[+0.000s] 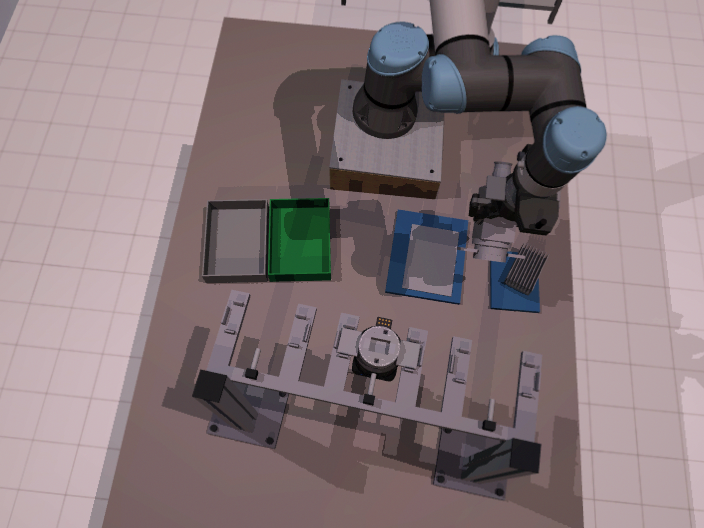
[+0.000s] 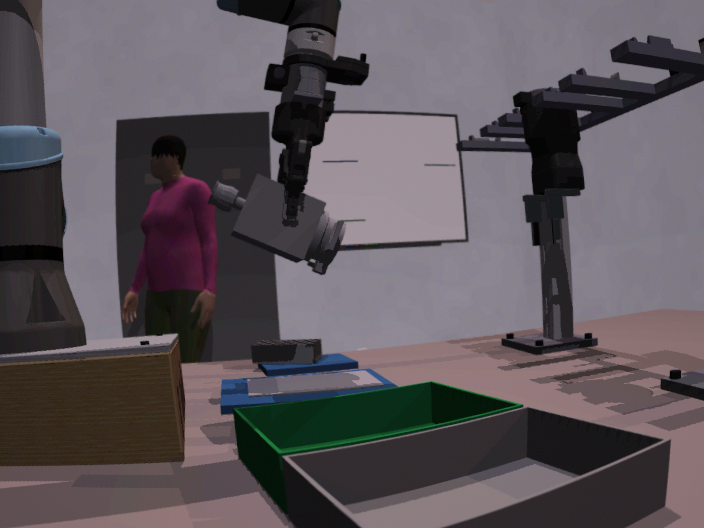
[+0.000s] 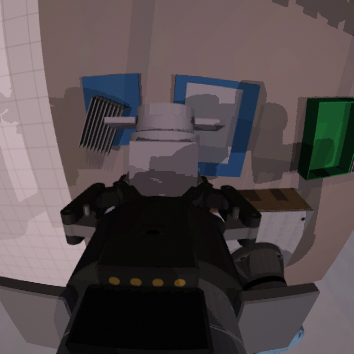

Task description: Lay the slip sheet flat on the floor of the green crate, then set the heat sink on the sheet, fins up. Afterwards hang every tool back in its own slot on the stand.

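Seen in the pictures: hand at its tool point: (image 2: 302,99); arm's base at its link origin: (image 1: 384,112) (image 2: 19,349) (image 3: 252,260).
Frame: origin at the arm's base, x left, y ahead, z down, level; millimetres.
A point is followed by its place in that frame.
Observation:
My gripper (image 2: 291,213) (image 3: 161,192) is shut on the grey vacuum tool (image 1: 492,247) @[x 234, y 384, z -136 mm] (image 2: 272,227) @[x 207, y 301, z -122 mm] (image 3: 164,160) @[x 238, y 360, z -158 mm] and holds it tilted, high above the table near the blue pads. The slip sheet (image 1: 432,258) @[x 147, y 326, z 77 mm] (image 2: 312,381) @[x 150, y 331, z 76 mm] (image 3: 212,112) @[x 140, y 356, z 76 mm] lies flat on the larger blue pad (image 1: 399,244) @[x 70, y 300, z 78 mm] (image 3: 247,130) @[x 60, y 322, z 78 mm]. The heat sink (image 1: 526,269) @[x 352, y 337, z 51 mm] (image 2: 287,351) @[x 324, y 326, z 59 mm] (image 3: 102,124) @[x 352, y 333, z 63 mm] sits turned, fins up, on the smaller blue pad (image 1: 511,301) @[x 327, y 406, z 79 mm] (image 3: 112,87) @[x 331, y 400, z 78 mm]. The green crate (image 1: 299,276) @[x -142, y 414, z 60 mm] (image 2: 258,454) @[x -180, y 231, z 63 mm] (image 3: 309,135) @[x -86, y 325, z 62 mm] has no object inside. A parallel gripper tool (image 1: 379,347) @[x 37, y 635, z -260 mm] (image 2: 551,142) @[x 9, y 614, z -200 mm] hangs on the stand (image 1: 341,398) @[x -12, y 719, z -254 mm].
A grey crate (image 1: 234,278) @[x -283, y 435, z 63 mm] (image 2: 597,483) @[x -359, y 382, z 52 mm] stands against the green crate. The robot's base block (image 1: 386,179) @[x 23, y 170, z 18 mm] (image 2: 90,409) @[x -109, y 98, z 39 mm] stands behind the crates and pads. The stand's arms and posts rise in front. A person in pink (image 2: 179,238) stands in the background.

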